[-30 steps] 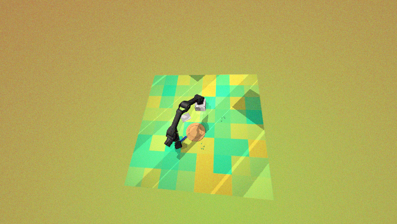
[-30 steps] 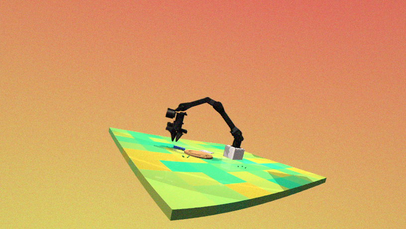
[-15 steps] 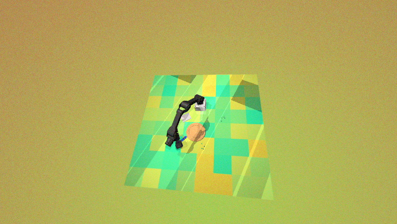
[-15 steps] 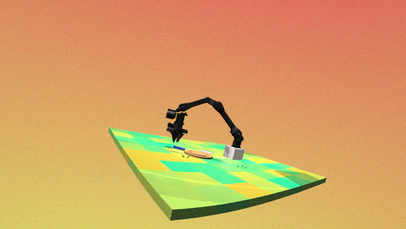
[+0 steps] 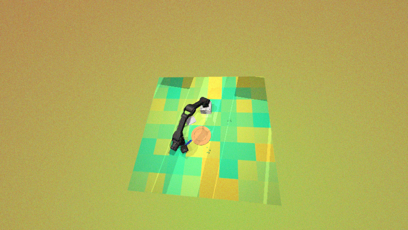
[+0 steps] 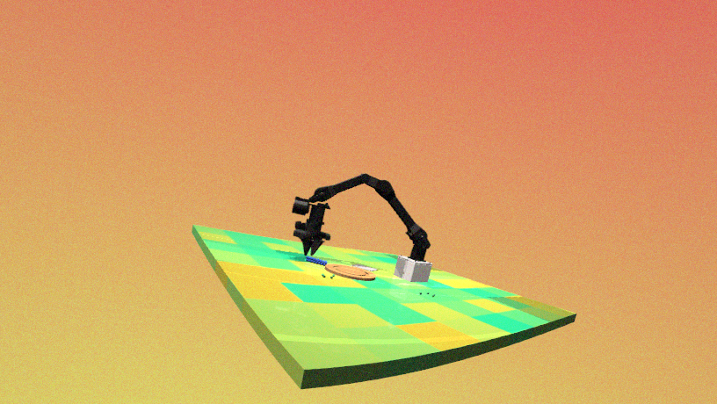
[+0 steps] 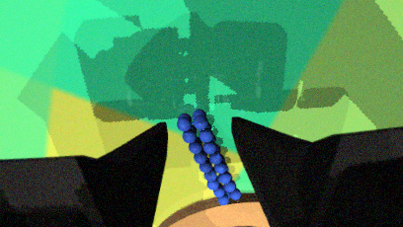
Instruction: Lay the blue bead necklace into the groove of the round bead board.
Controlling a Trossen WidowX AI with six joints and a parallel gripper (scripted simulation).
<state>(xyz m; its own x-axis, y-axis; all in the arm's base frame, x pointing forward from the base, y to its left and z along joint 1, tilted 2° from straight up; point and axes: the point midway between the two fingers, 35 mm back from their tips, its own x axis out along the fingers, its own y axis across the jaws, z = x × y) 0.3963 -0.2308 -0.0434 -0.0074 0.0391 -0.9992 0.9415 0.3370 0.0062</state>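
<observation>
Now: the round bead board 17 cm to the left of my gripper tip, 9 cm behind it and 1 cm below it. The rest, counted from my gripper tip: flat grey piece (27 cm behind, 6 cm to the left, 2 cm below).
</observation>
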